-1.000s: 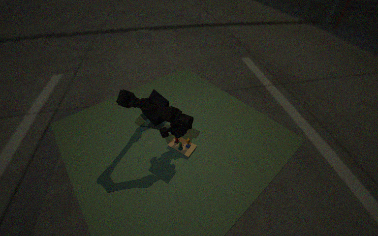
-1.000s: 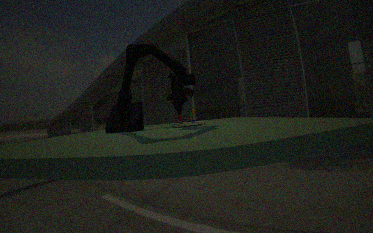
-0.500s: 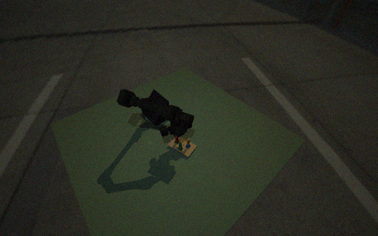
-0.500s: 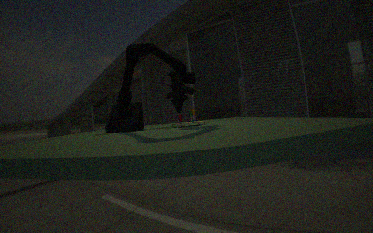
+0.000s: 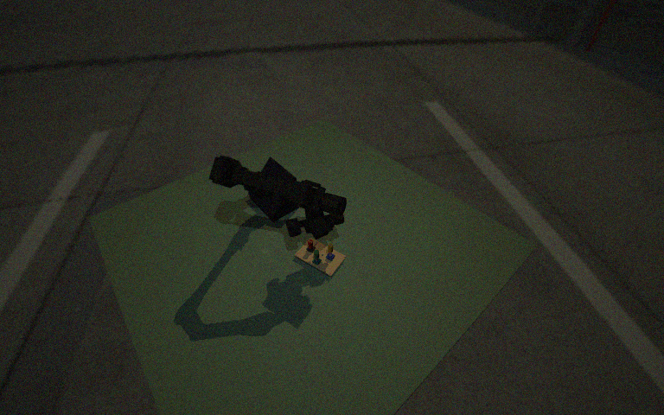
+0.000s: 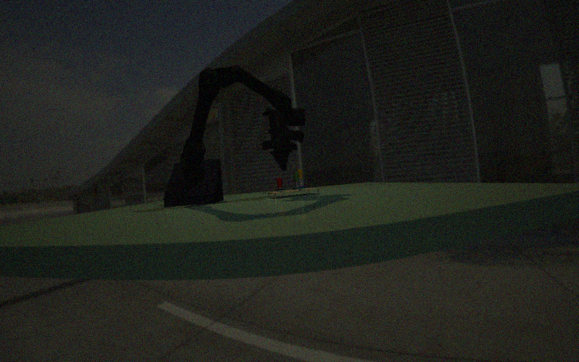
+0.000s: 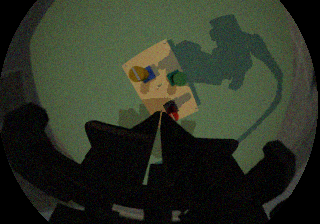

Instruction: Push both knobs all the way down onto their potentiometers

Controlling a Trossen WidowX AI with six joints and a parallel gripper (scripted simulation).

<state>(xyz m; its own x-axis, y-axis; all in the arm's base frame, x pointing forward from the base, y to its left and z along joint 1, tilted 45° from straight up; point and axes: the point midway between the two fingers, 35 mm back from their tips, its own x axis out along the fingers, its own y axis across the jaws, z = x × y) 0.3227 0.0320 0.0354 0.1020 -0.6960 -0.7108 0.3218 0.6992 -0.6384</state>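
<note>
Right now my gripper tip is 50 mm short of the orange knob, 20 mm to the right of it and 10 mm above it. From my gripper tip the other things lie so: red knob (20 mm behind, 20 mm to the right, 40 mm below).
</note>
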